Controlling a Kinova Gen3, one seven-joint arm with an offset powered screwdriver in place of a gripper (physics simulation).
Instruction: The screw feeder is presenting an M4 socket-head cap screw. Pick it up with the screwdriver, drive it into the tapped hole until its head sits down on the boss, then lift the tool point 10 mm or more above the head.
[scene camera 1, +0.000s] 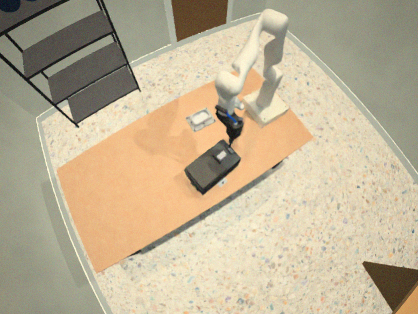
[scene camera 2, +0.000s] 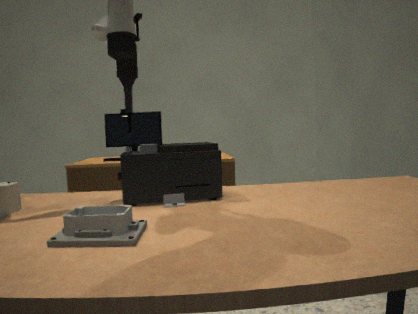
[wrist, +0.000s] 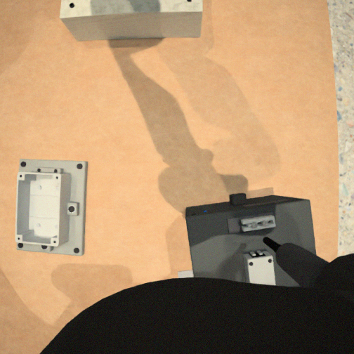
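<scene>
The screwdriver, my gripper (scene camera 1: 230, 145) (scene camera 2: 130, 131) (wrist: 265, 240), points down with its tip a little above the black screw feeder (scene camera 1: 207, 172) (scene camera 2: 172, 172) (wrist: 215, 250). No screw shows on its bare dark bit, so it is open. On the feeder's top are a light slotted block (wrist: 258, 223) and a pale block (scene camera 1: 221, 155) (wrist: 261, 270); the tip appears between them in the wrist view. The screw is too small to make out. A grey housing (scene camera 1: 201, 117) (scene camera 2: 97, 220) (wrist: 64, 210) stands on the table, with a holed side boss (wrist: 73, 208).
The wooden table (scene camera 1: 115, 200) (scene camera 2: 300, 215) (wrist: 125, 150) carries the arm's pale base (scene camera 1: 267, 112) (wrist: 135, 27). A small grey bracket (scene camera 1: 222, 183) (scene camera 2: 174, 200) (wrist: 185, 274) sits beside the feeder. A monitor (scene camera 2: 147, 129) stands on a desk behind. A shelf rack (scene camera 1: 122, 55) stands beyond the table.
</scene>
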